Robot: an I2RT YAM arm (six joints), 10 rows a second.
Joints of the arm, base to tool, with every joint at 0 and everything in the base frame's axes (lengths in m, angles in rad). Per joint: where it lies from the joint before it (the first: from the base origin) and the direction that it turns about. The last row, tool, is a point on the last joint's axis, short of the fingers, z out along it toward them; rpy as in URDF.
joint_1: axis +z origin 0 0 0.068
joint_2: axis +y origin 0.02 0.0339 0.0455
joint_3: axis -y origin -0.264 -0.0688 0
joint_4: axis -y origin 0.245 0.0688 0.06
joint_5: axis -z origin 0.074 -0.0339 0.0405
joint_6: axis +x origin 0.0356 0 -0.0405
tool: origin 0 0 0 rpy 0 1.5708 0
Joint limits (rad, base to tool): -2.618..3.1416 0..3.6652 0..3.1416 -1.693..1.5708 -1.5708..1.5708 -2.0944..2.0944
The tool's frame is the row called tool.
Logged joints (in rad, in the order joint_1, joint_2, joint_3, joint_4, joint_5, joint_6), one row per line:
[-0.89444, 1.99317, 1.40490, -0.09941, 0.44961, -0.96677]
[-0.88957, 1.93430, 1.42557, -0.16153, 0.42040, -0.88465]
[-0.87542, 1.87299, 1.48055, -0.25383, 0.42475, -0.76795]
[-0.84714, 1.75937, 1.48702, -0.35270, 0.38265, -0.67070]
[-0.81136, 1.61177, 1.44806, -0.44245, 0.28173, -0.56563]
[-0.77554, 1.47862, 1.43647, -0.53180, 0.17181, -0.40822]
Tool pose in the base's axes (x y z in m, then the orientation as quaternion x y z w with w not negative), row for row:
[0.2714, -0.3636, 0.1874, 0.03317, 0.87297, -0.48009, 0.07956]
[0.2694, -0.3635, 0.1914, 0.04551, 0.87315, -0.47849, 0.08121]
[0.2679, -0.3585, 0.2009, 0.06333, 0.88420, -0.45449, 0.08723]
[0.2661, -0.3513, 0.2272, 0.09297, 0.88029, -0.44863, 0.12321]
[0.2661, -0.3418, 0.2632, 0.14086, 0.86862, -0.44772, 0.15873]
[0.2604, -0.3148, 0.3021, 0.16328, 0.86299, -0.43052, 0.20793]
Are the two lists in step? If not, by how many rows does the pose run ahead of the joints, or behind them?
The pose runs 2 rows behind the joints: the pose in row i belongs to the joints in row i - 2.
